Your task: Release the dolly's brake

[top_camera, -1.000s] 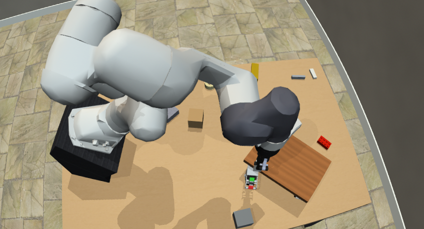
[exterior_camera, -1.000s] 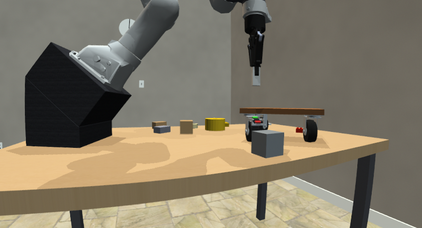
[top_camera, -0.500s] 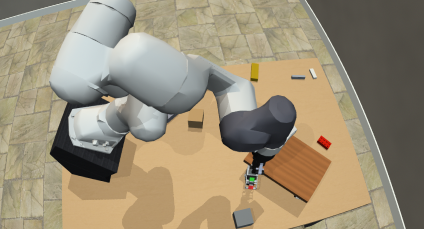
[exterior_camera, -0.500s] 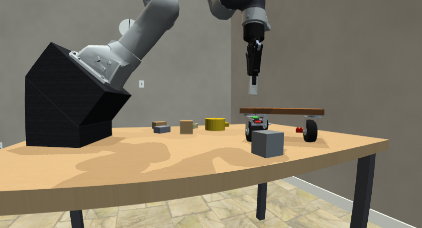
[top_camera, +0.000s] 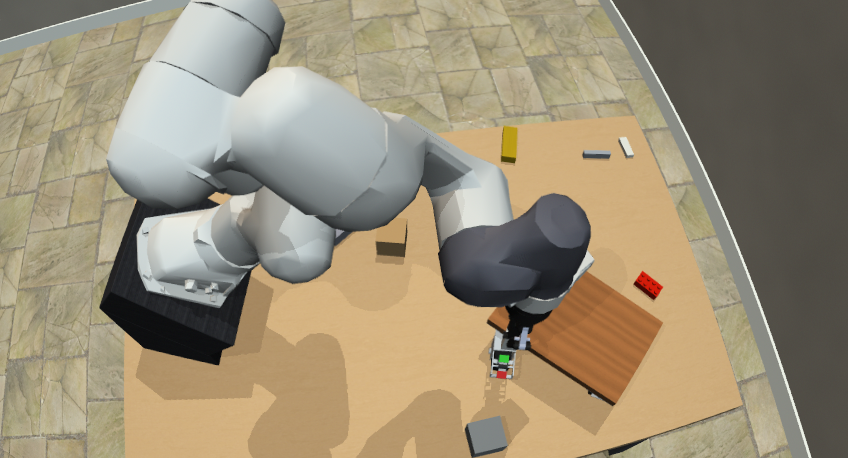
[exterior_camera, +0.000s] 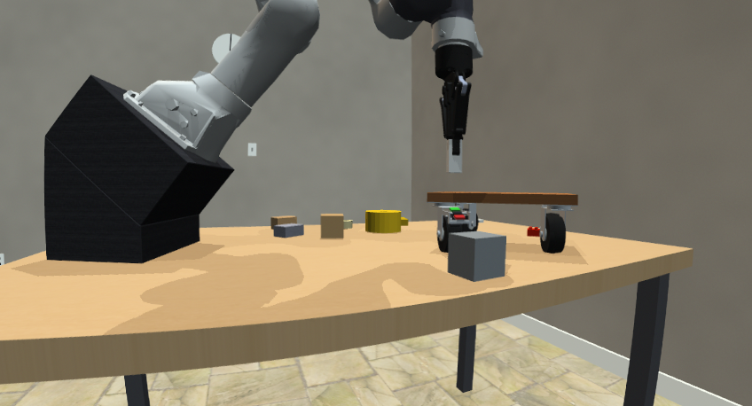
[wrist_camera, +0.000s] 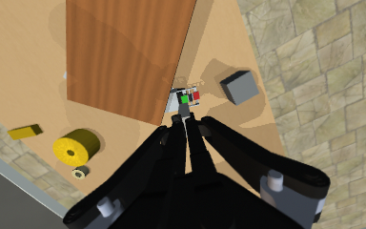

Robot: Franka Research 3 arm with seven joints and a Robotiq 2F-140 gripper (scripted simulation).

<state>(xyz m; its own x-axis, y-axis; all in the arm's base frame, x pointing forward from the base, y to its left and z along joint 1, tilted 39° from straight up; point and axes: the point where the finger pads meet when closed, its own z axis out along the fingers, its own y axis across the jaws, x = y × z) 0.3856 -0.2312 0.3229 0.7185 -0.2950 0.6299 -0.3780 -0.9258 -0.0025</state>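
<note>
Now: hand 10 mm to the left of the brake pedal and 120 mm above it. Round my hand: grey cube: 80 mm behind, 120 mm to the right, 170 mm below; then yellow cylinder: 100 mm ahead, 390 mm to the left, 170 mm below; then tan cube: 90 mm behind, 350 mm to the left, 170 mm below.
</note>
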